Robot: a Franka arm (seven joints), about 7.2 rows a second.
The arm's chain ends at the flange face. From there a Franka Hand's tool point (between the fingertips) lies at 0.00 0.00 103.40 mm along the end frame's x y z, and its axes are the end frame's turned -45 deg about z.
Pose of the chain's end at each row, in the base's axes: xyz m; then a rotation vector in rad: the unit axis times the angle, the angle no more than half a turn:
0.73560 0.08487 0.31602 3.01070 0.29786 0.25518
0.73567 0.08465 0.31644 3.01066 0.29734 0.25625
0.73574 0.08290 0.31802 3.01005 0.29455 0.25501
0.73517 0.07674 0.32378 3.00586 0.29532 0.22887
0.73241 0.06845 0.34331 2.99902 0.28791 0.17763
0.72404 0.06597 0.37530 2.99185 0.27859 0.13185
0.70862 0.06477 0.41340 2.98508 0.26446 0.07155
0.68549 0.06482 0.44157 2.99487 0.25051 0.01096
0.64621 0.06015 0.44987 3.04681 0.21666 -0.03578
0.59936 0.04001 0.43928 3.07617 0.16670 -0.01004
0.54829 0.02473 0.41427 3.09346 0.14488 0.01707
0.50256 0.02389 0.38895 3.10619 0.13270 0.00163
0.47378 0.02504 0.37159 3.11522 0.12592 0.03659
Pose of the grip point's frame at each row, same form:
0.75386 0.07578 0.21465 2.62298 1.40349 0.17152
0.75400 0.07556 0.21508 2.62293 1.40289 0.17248
0.75399 0.07369 0.21666 2.62373 1.40029 0.17083
0.75176 0.06673 0.22221 2.62513 1.40235 0.14398
0.74567 0.05694 0.24141 2.63245 1.39873 0.09169
0.73430 0.05307 0.27322 2.63911 1.39261 0.04433
0.71482 0.05043 0.31119 2.65090 1.38367 -0.01658
0.68741 0.05089 0.33913 2.67711 1.38066 -0.06850
0.64443 0.05103 0.34689 2.74506 1.37268 -0.08427
0.59903 0.03369 0.33607 2.78436 1.33415 -0.04528
0.54964 0.02017 0.31098 2.80183 1.31733 -0.01072
0.50281 0.02053 0.28560 2.82080 1.31214 -0.01788
0.47630 0.02270 0.26825 2.82352 1.30553 0.01967

